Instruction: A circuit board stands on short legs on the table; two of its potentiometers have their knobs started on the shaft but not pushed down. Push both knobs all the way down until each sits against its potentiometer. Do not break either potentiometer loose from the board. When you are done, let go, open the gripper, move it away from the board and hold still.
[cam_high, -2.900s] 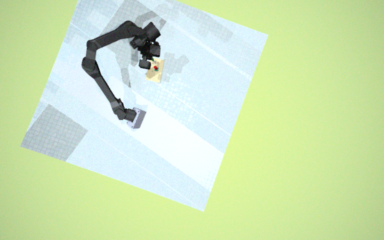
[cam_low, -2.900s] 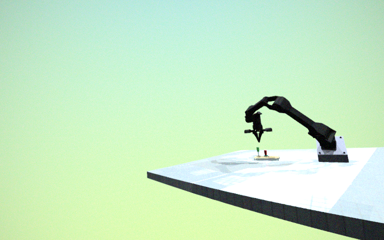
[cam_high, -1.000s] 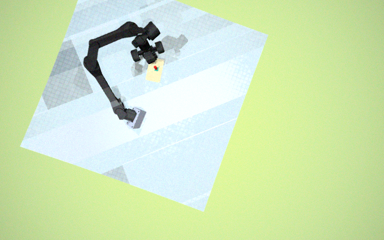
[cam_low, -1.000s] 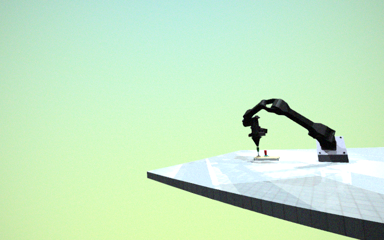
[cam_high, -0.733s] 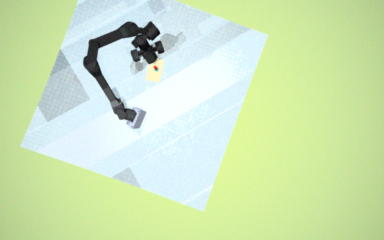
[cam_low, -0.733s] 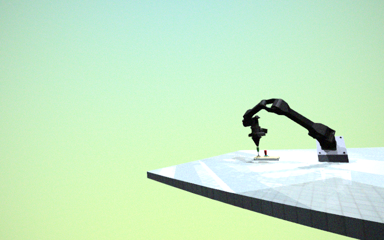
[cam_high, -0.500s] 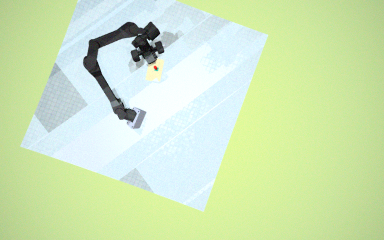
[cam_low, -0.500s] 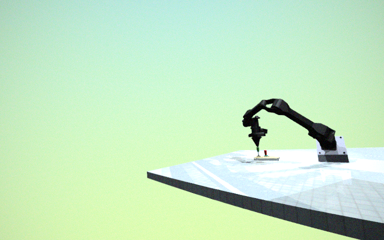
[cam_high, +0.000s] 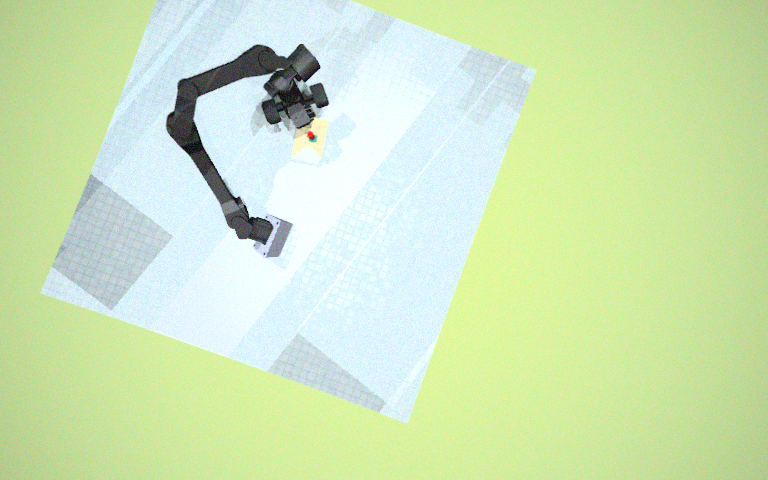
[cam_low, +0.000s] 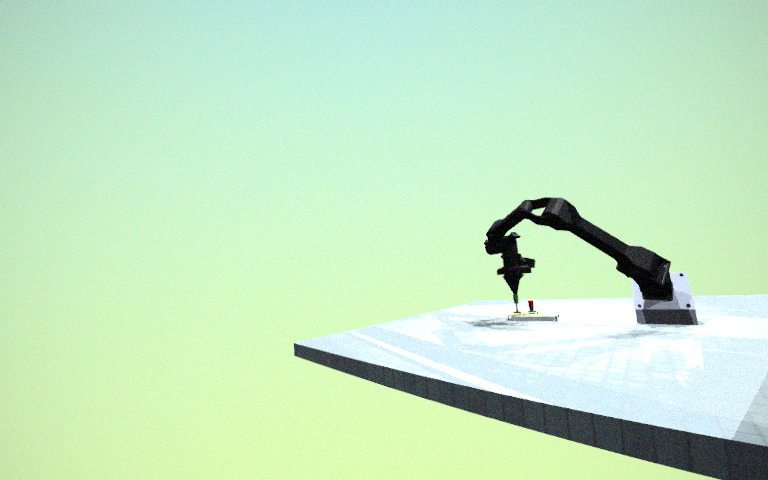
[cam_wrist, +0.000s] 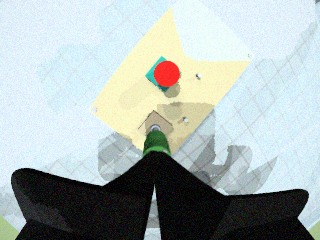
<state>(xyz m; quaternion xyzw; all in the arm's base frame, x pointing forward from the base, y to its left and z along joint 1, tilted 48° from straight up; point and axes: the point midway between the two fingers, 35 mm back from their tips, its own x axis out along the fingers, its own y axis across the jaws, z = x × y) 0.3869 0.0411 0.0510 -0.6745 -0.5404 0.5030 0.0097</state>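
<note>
My gripper tip is now 1 cm above the green knob. The rest, counted from my gripper tip: red knob: 5 cm below, 4 cm to the right, 4 cm behind.
</note>
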